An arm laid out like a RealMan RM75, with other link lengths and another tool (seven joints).
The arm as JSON. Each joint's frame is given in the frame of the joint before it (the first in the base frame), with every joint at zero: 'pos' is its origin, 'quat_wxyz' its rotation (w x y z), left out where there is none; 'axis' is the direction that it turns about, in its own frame. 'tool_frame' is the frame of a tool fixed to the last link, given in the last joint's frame.
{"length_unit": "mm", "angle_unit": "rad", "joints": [
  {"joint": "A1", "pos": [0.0, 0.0, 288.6], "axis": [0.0, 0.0, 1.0]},
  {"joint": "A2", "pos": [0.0, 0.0, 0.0], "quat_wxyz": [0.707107, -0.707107, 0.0, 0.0], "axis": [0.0, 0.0, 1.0]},
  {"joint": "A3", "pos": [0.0, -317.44, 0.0], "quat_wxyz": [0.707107, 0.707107, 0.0, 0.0], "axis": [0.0, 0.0, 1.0]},
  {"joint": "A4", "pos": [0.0, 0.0, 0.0], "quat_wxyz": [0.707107, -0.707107, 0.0, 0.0], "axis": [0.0, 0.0, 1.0]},
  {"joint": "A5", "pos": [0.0, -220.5, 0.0], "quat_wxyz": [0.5, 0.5, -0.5, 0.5], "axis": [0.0, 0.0, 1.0]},
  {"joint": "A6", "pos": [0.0, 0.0, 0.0], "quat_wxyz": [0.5, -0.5, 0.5, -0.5], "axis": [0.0, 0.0, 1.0]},
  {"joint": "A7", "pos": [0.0, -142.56, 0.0], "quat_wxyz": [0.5, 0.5, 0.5, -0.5], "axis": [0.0, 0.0, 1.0]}
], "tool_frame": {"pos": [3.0, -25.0, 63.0], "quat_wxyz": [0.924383, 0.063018, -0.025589, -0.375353]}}
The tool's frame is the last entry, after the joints.
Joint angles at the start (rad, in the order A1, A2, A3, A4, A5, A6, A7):
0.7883 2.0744 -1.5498 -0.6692 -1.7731 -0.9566 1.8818
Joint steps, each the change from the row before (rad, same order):
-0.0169 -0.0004 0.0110 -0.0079 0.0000 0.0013 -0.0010
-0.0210 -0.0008 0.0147 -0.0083 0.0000 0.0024 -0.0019
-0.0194 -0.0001 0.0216 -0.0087 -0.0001 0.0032 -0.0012
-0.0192 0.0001 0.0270 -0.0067 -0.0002 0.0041 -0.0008
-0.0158 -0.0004 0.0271 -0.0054 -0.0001 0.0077 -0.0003
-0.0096 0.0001 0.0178 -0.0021 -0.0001 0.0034 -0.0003
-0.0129 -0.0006 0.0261 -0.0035 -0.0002 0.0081 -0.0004
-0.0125 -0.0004 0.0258 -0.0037 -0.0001 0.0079 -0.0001
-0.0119 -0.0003 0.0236 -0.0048 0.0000 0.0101 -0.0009
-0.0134 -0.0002 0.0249 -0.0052 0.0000 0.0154 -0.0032
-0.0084 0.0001 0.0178 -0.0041 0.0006 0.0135 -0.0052
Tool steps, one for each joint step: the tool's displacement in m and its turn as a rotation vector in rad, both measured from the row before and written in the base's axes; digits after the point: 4 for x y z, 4 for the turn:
0.0050 0.0001 0.0032 0.0114 0.0086 -0.0145
0.0070 0.0004 0.0042 0.0156 0.0100 -0.0194
0.0060 0.0018 0.0055 0.0207 0.0143 -0.0215
0.0067 0.0026 0.0065 0.0245 0.0163 -0.0263
0.0062 0.0038 0.0070 0.0281 0.0147 -0.0254
0.0042 0.0020 0.0042 0.0162 0.0096 -0.0168
0.0061 0.0038 0.0070 0.0275 0.0125 -0.0239
0.0061 0.0035 0.0070 0.0272 0.0123 -0.0236
0.0058 0.0035 0.0070 0.0285 0.0101 -0.0210
0.0071 0.0040 0.0080 0.0349 0.0079 -0.0225
0.0046 0.0033 0.0061 0.0278 0.0039 -0.0132

